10 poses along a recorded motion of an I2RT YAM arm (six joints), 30 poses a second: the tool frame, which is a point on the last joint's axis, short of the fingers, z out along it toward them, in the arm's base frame.
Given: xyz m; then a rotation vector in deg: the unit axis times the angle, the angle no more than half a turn.
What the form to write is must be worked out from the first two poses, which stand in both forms.
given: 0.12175 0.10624 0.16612 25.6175 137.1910 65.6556
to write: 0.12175 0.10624 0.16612 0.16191 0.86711 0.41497 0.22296
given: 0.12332 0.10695 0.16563 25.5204 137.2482 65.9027
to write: 0.12332 0.10695 0.16563 0.16120 0.86692 0.41627 0.22176
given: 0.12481 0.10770 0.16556 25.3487 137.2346 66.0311
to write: 0.12481 0.10770 0.16556 0.16010 0.86678 0.41706 0.22164
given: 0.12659 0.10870 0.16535 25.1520 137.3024 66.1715
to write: 0.12659 0.10870 0.16535 0.15880 0.86686 0.41778 0.22089
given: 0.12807 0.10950 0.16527 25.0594 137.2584 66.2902
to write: 0.12807 0.10950 0.16527 0.15822 0.86660 0.41853 0.22092
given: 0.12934 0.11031 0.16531 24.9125 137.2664 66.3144
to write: 0.12934 0.11031 0.16531 0.15729 0.86667 0.41870 0.22097
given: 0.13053 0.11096 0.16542 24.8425 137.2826 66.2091
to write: 0.13053 0.11096 0.16542 0.15688 0.86694 0.41811 0.22133
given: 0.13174 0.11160 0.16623 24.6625 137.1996 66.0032
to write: 0.13174 0.11160 0.16623 0.15588 0.86716 0.41717 0.22295
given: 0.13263 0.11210 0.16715 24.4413 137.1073 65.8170
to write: 0.13263 0.11210 0.16715 0.15462 0.86734 0.41636 0.22463
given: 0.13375 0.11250 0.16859 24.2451 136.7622 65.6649
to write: 0.13375 0.11250 0.16859 0.15365 0.86672 0.41615 0.22806
